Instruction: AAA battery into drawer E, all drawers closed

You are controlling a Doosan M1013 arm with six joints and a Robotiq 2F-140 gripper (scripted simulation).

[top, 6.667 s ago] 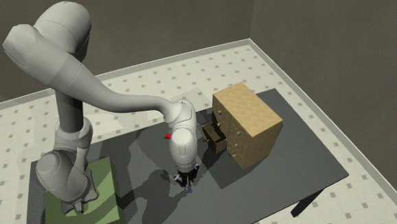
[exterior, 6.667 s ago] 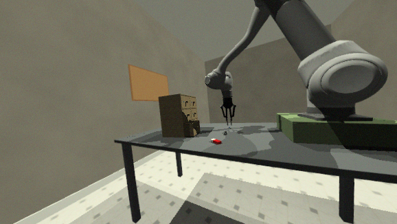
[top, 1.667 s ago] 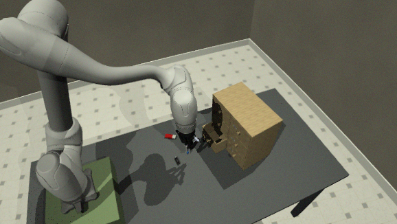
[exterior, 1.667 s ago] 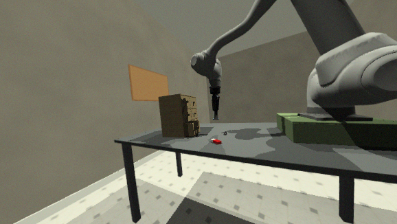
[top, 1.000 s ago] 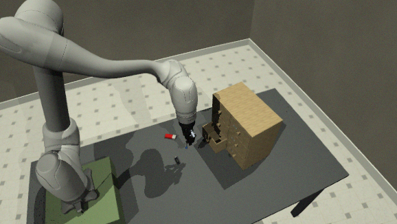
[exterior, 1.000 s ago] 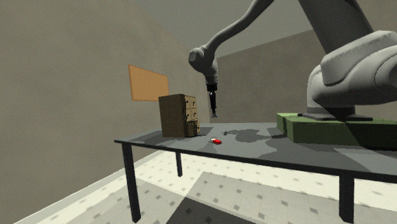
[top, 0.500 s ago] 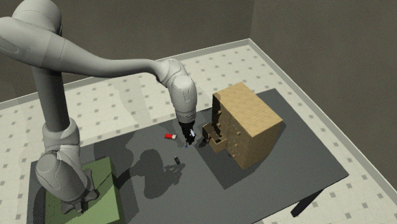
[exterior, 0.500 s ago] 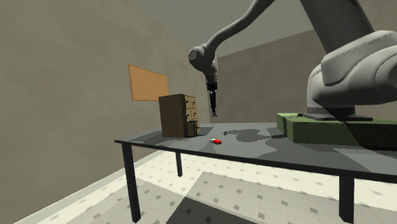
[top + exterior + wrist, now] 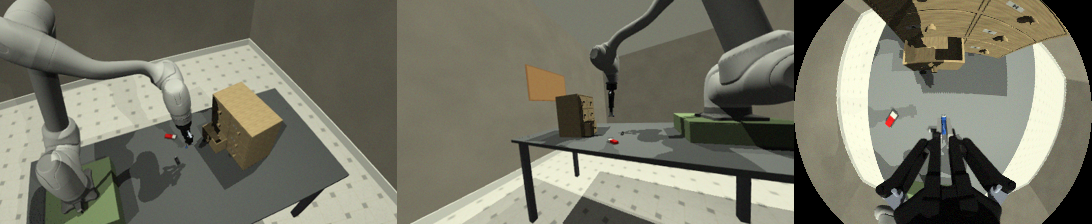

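My gripper is now 3 cm above the AAA battery. Also, from my hand: red-and-white object 19 cm to the left, 15 cm below, 3 cm behind; then dark cylinder 15 cm below, 7 cm behind, 2 cm to the left.
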